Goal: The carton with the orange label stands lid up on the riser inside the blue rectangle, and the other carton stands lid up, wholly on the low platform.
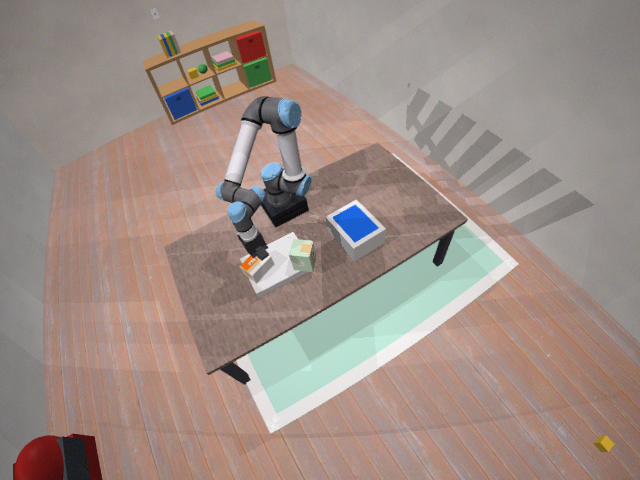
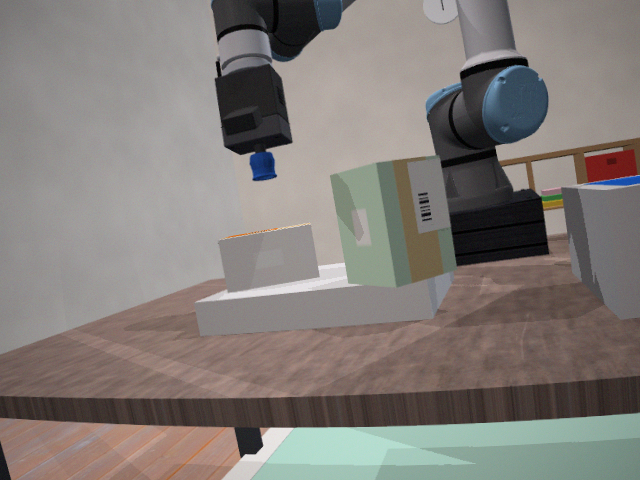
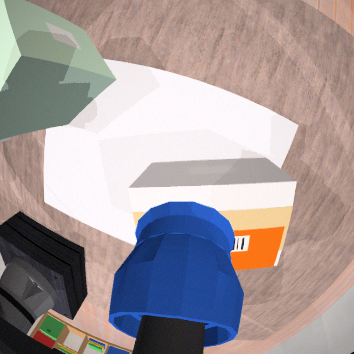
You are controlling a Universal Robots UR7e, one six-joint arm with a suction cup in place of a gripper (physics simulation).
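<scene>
The carton with the orange label (image 1: 249, 264) (image 2: 271, 260) (image 3: 212, 197) stands on the left part of the low white platform (image 1: 273, 281) (image 2: 310, 312) (image 3: 200, 105), its tape strip and orange label facing up. The green carton (image 1: 301, 262) (image 2: 364, 248) (image 3: 45, 80) is at the platform's right end, its taped face with a white barcode label turned sideways; its lower corner reaches the platform's edge. The riser (image 1: 368, 249) (image 2: 594, 232) stands apart to the right, with the blue rectangle (image 1: 354, 223) (image 2: 620, 181) on top. My suction cup (image 2: 264, 178) (image 3: 182, 225) hangs above the orange-label carton, not touching, holding nothing.
The brown table (image 1: 217, 315) (image 2: 155, 366) carries these things. The arm's black base (image 1: 284, 211) (image 2: 496, 227) (image 3: 65, 270) stands behind, between platform and riser. A wooden shelf (image 1: 206, 43) stands against the far wall. A yellow block (image 1: 603, 443) lies on the floor.
</scene>
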